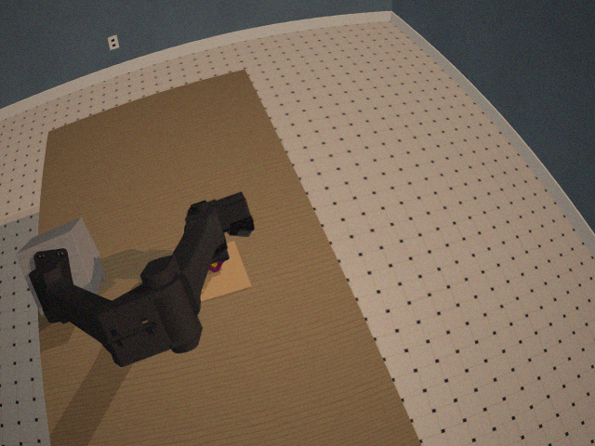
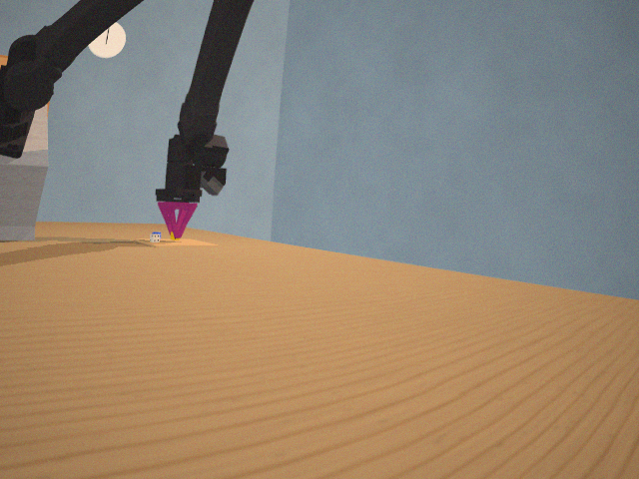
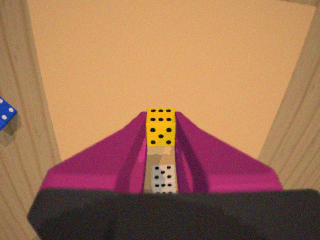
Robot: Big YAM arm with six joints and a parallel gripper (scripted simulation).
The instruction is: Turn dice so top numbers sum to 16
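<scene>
My gripper is now right at the yellow die. Also, from my hand: mat 2 cm below; then white die 5 cm behind, 1 cm to the right, 1 cm below; then blue die 10 cm to the left, 1 cm below, 1 cm behind.
</scene>
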